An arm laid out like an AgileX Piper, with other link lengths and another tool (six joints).
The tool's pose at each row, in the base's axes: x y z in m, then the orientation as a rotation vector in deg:
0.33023 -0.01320 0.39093 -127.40 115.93 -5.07
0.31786 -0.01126 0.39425 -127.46 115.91 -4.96
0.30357 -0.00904 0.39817 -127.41 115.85 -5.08
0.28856 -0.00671 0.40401 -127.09 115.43 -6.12
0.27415 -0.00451 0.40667 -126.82 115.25 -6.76
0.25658 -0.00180 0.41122 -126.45 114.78 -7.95
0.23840 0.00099 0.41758 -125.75 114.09 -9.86
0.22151 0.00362 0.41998 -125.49 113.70 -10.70
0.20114 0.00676 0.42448 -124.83 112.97 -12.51
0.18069 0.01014 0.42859 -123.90 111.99 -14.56
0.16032 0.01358 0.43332 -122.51 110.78 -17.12
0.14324 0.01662 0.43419 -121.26 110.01 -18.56
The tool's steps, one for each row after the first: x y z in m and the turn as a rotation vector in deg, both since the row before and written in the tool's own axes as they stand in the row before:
-0.00329 0.01157 -0.00482 -0.07 -0.04 -0.03
-0.00379 0.01336 -0.00563 0.11 0.01 -0.01
-0.00406 0.01378 -0.00765 0.83 0.19 -0.10
-0.00373 0.01357 -0.00464 0.51 0.12 0.01
-0.00462 0.01628 -0.00710 0.94 0.23 -0.10
-0.00482 0.01642 -0.00926 1.53 0.37 -0.09
-0.00438 0.01573 -0.00561 0.69 0.15 -0.10
-0.00531 0.01853 -0.00857 1.48 0.35 -0.13
-0.00554 0.01844 -0.00871 1.85 0.27 -0.12
-0.00559 0.01789 -0.00990 2.43 0.30 -0.04
-0.00478 0.01558 -0.00600 1.68 -0.03 0.18

